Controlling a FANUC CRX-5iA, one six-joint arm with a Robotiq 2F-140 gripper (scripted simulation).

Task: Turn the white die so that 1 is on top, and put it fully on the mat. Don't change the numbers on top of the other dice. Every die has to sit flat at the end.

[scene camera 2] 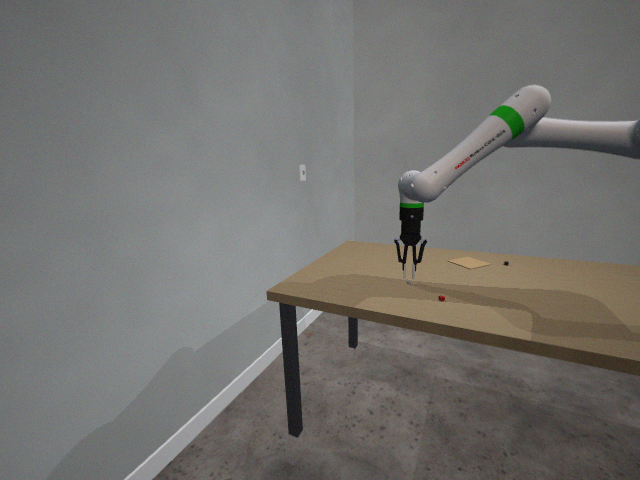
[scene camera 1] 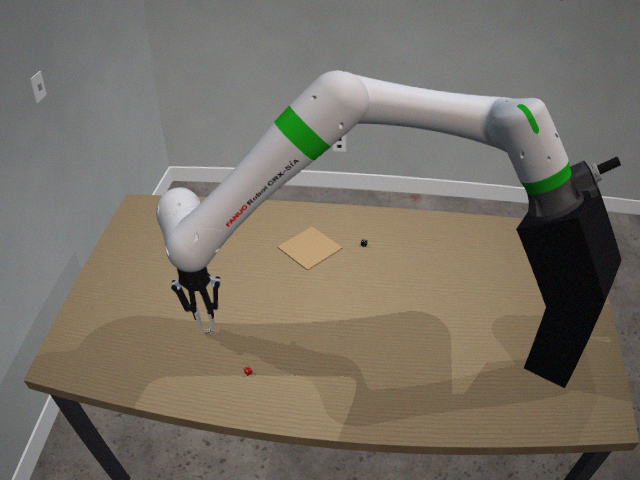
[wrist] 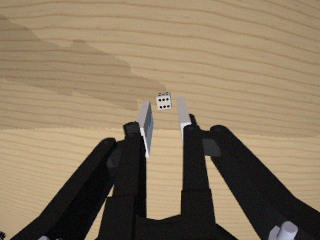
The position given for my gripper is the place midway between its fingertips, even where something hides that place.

Note:
In view: my gripper (scene camera 1: 206,325) and a tan mat (scene camera 1: 309,248).
My gripper shows as well in scene camera 2 (scene camera 2: 408,278) and in the wrist view (wrist: 164,110).

